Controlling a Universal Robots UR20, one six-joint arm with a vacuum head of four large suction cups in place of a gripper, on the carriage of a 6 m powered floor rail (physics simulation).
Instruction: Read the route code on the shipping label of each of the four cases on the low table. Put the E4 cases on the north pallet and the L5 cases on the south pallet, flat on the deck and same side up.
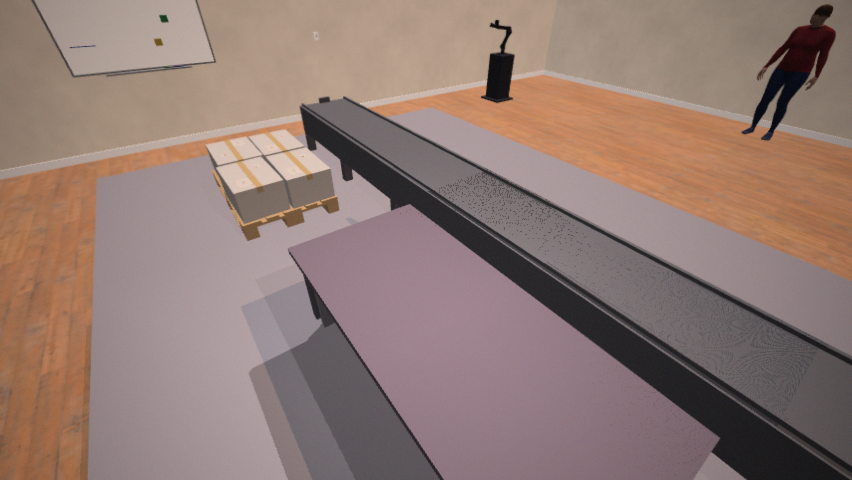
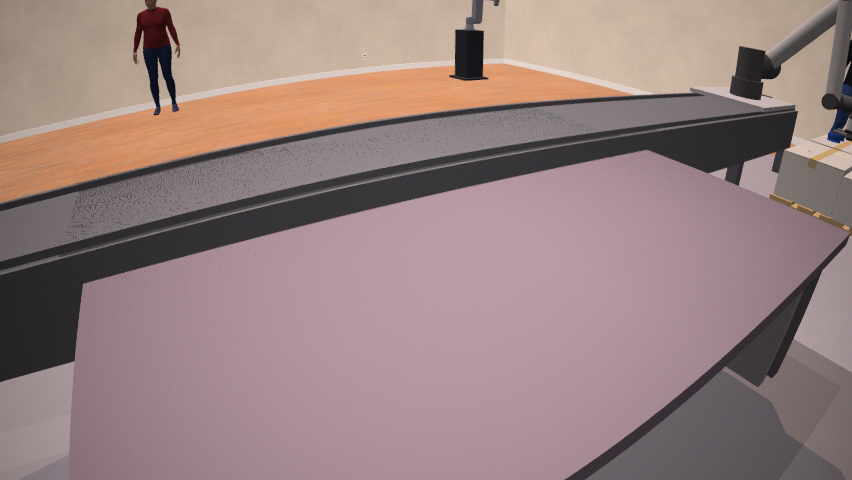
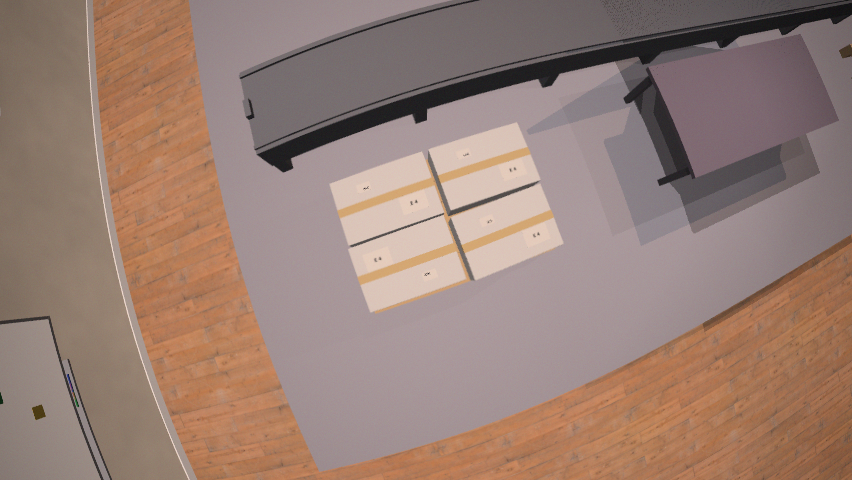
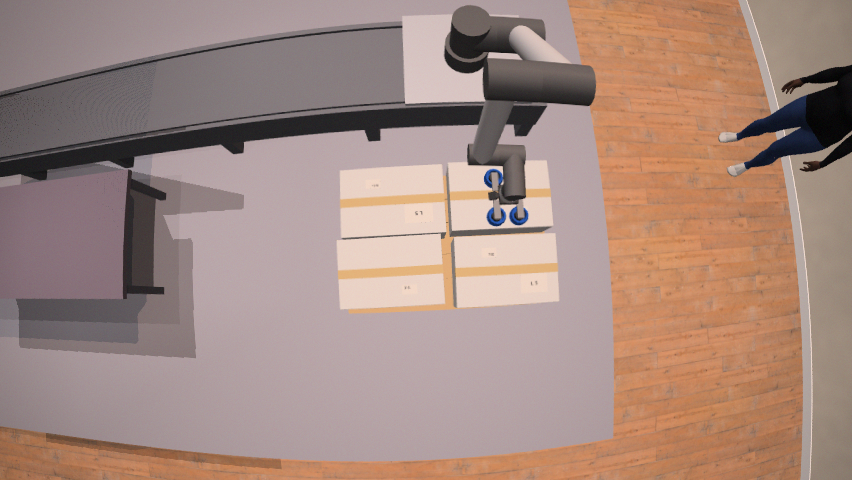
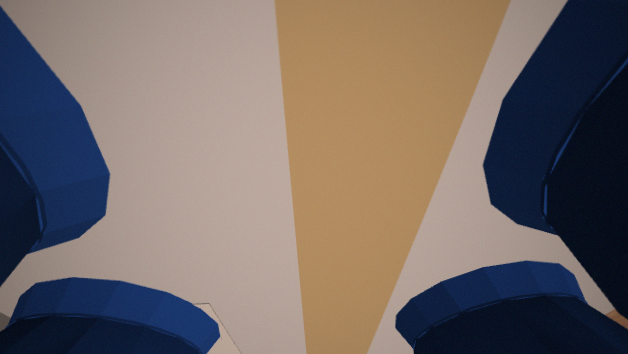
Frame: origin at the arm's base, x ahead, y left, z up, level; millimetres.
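Seen in the pictures: hand, tool point: (image 5: 305, 217); arm's base, link origin: (image 2: 744, 96) (image 4: 465, 55).
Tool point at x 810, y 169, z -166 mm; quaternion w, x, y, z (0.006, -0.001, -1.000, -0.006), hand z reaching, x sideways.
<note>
Pixels of each thing's middle, then the offset from my tool point to it. Level surfaces: height alone.
- white taped case, body centre: (image 5: 326, 115) (image 4: 497, 199) (image 2: 840, 162) dz -116, dx -22, dy -19 mm
- upper left case, body centre: (image 4: 393, 205) (image 2: 819, 175) dz -121, dx -13, dy -613 mm
- lower right case, body centre: (image 4: 503, 271) dz -120, dx +390, dy -14 mm
- lower left case, body centre: (image 4: 391, 273) dz -134, dx +367, dy -640 mm
- low table, surface height: dz +126 mm
My suction head (image 4: 506, 196) (image 5: 300, 235) has its blue cups on the top of a white taped case (image 4: 465, 178) (image 5: 200, 150) at the upper right of the south pallet (image 4: 447, 250) (image 2: 801, 206). The case is level, at about its neighbours' height; whether it bears on the deck is hidden, and its route code is covered. The upper left case (image 4: 369, 223) and lower right case (image 4: 506, 292) there read L5. The lower left case (image 4: 369, 292) shows no readable code. The north pallet (image 1: 293, 217) bears cases (image 3: 393, 166) (image 1: 256, 196) marked E4. The low table (image 1: 476, 333) (image 2: 417, 333) (image 3: 739, 107) bears no cases.
The long floor rail (image 1: 405, 149) (image 2: 298, 172) (image 3: 357, 71) (image 4: 268, 83) runs beside the table and both pallets. My arm's carriage plate (image 4: 423, 59) (image 2: 775, 102) is at its south end. One person (image 4: 825, 113) stands beyond the south pallet, another (image 1: 798, 53) (image 2: 156, 35) across the rail.
</note>
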